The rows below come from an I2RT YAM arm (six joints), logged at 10 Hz.
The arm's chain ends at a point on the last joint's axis. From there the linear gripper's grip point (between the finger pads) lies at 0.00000 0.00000 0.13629 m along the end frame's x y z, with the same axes.
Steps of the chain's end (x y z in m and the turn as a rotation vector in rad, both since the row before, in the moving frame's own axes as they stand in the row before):
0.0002 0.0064 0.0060 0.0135 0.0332 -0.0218
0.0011 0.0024 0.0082 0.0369 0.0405 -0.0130
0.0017 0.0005 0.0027 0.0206 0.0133 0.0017
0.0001 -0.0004 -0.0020 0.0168 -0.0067 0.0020
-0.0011 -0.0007 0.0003 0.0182 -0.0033 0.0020
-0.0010 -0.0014 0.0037 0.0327 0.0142 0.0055
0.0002 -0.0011 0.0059 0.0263 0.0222 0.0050
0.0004 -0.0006 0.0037 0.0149 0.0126 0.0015
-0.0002 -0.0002 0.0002 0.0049 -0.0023 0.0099
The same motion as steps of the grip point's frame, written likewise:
0.0047 0.0045 0.0059 0.0135 0.0332 -0.0218
0.0066 -0.0027 0.0080 0.0369 0.0405 -0.0130
0.0035 -0.0023 0.0027 0.0206 0.0133 0.0017
-0.0008 -0.0027 -0.0020 0.0168 -0.0067 0.0020
-0.0015 -0.0032 0.0003 0.0182 -0.0033 0.0020
0.0009 -0.0059 0.0036 0.0327 0.0142 0.0055
0.0032 -0.0047 0.0058 0.0263 0.0222 0.0050
0.0021 -0.0026 0.0037 0.0149 0.0126 0.0015
-0.0005 -0.0009 0.0002 0.0049 -0.0023 0.0099

